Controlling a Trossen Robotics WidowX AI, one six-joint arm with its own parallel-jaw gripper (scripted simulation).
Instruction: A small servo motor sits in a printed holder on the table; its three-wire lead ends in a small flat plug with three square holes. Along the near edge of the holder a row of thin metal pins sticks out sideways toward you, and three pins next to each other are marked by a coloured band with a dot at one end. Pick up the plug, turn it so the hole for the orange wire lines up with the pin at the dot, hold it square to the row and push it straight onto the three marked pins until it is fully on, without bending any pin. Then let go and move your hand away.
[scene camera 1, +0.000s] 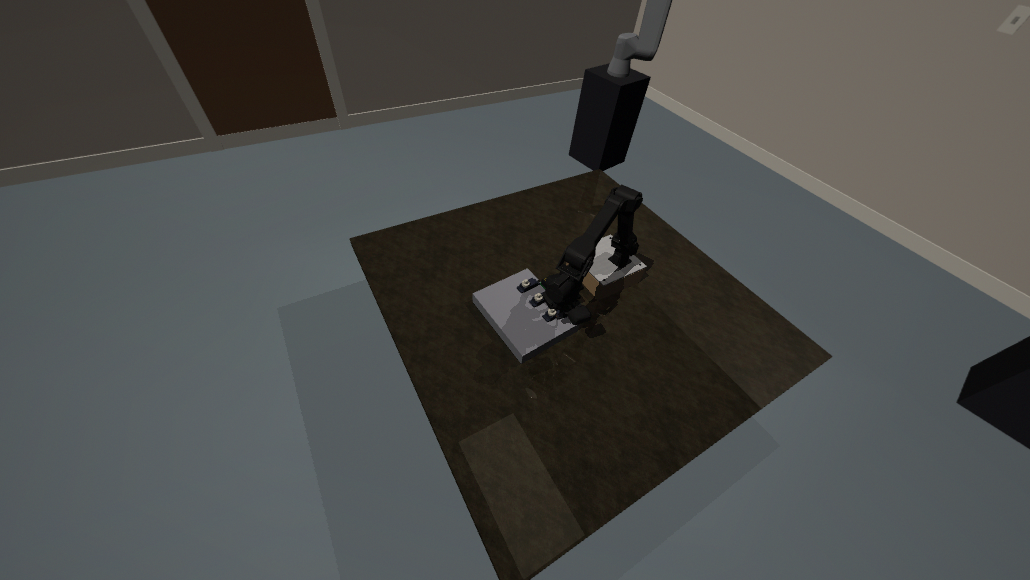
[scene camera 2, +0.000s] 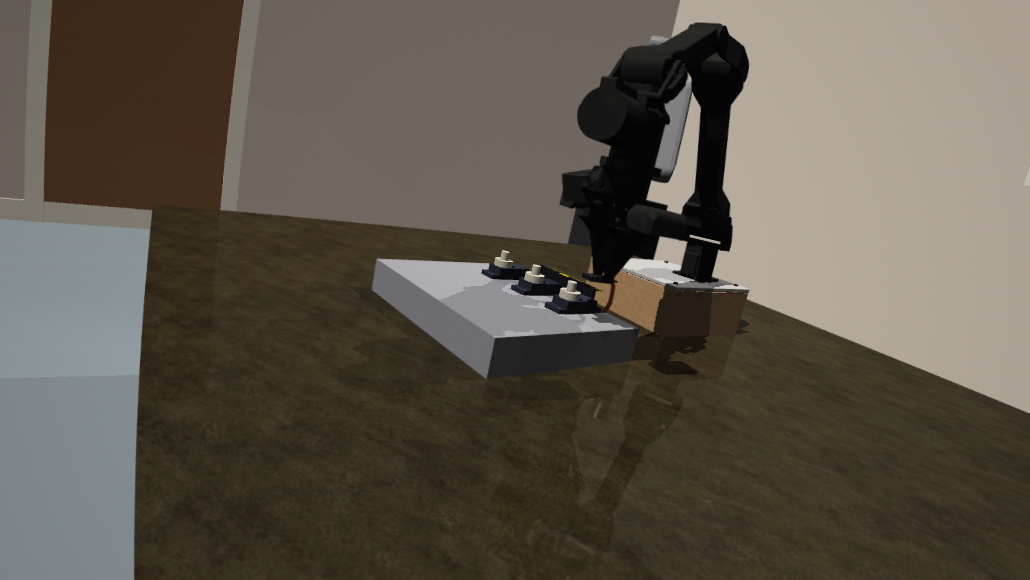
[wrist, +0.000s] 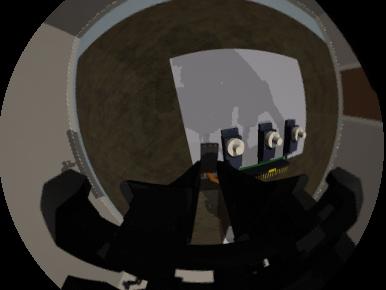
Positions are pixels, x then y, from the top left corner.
my gripper: scene camera 1 562, 314; scene camera 2; wrist
same spot on grey holder slab: (wrist: 219, 89) = (scene camera 2: 512, 312)
same spot on my gripper: (wrist: 279, 209) = (scene camera 2: 595, 214)
